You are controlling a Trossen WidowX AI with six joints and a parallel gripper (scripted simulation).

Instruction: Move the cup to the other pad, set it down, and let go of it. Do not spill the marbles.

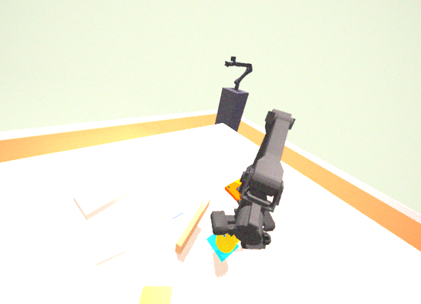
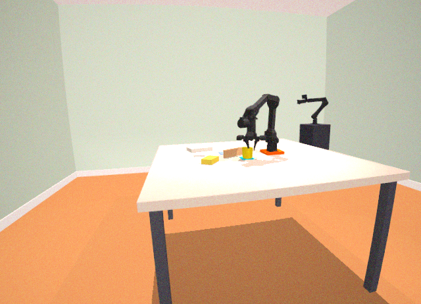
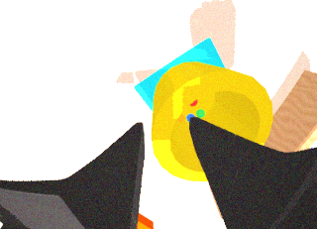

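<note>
My gripper tip is 20 mm short of the yellow cup, 10 mm to the left of it and 20 mm above it. The rest, counted from my gripper tip: pale slab 270 mm ahead, 420 mm to the right, 40 mm below; then tan wooden bar 70 mm ahead, 120 mm to the right, 40 mm below; then cyan pad 30 mm ahead, 20 mm to the right, 60 mm below.
</note>
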